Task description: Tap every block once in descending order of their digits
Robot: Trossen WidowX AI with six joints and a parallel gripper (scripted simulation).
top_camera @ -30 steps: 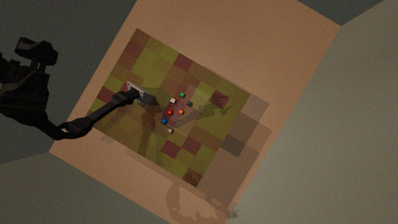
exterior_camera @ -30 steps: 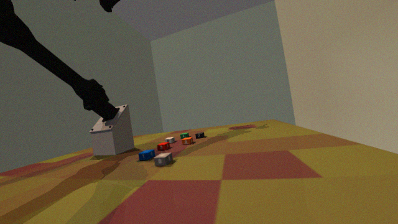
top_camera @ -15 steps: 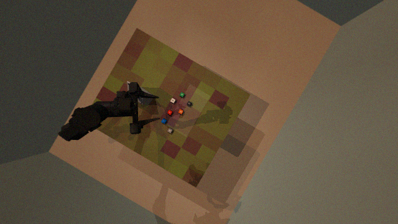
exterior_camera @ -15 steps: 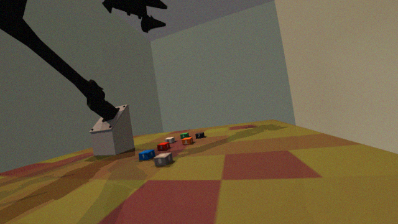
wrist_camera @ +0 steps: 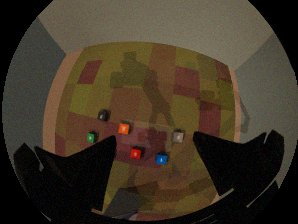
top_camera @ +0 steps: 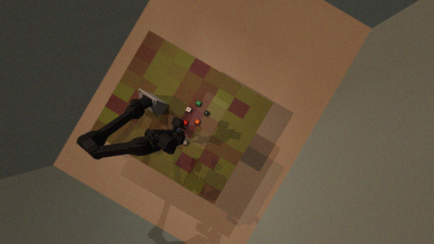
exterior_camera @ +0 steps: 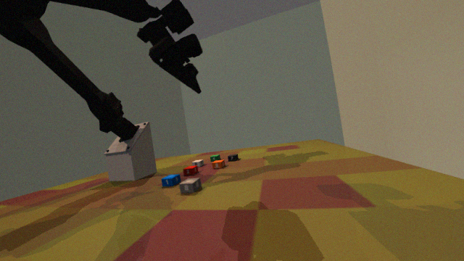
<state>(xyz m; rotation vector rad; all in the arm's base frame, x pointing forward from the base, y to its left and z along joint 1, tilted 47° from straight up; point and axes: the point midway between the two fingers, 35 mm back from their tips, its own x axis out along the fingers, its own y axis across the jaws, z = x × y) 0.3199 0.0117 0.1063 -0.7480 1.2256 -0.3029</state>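
The orange block is 230 mm below my gripper tip and 90 mm to the left of it. From my gripper tip the other things lie so: blue block 230 mm below, 90 mm behind, 40 mm to the right; grey block 230 mm below, 90 mm to the right; red block 230 mm below, 80 mm behind, 40 mm to the left.
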